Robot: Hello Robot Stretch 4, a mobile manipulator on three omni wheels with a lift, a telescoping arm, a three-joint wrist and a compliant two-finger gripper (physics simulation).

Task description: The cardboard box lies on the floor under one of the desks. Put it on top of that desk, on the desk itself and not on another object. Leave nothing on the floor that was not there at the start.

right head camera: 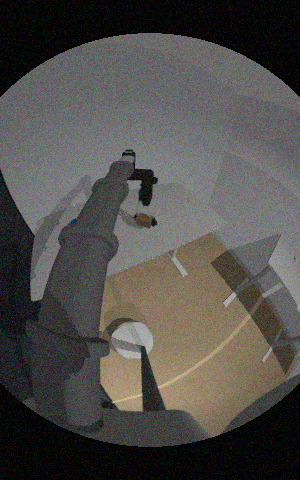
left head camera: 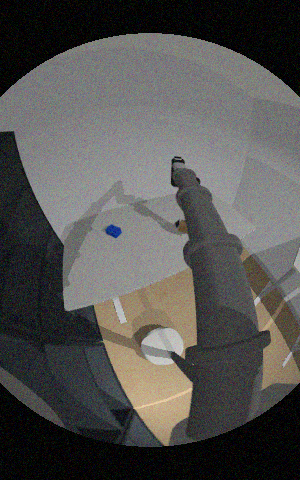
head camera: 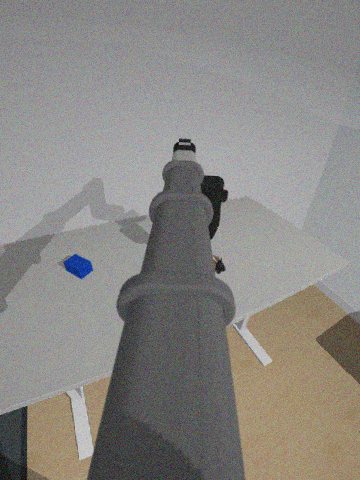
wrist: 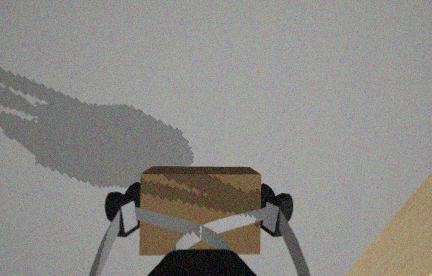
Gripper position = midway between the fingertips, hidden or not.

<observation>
In view: the gripper [wrist: 200, 199] and a cardboard box [wrist: 199, 194].
</observation>
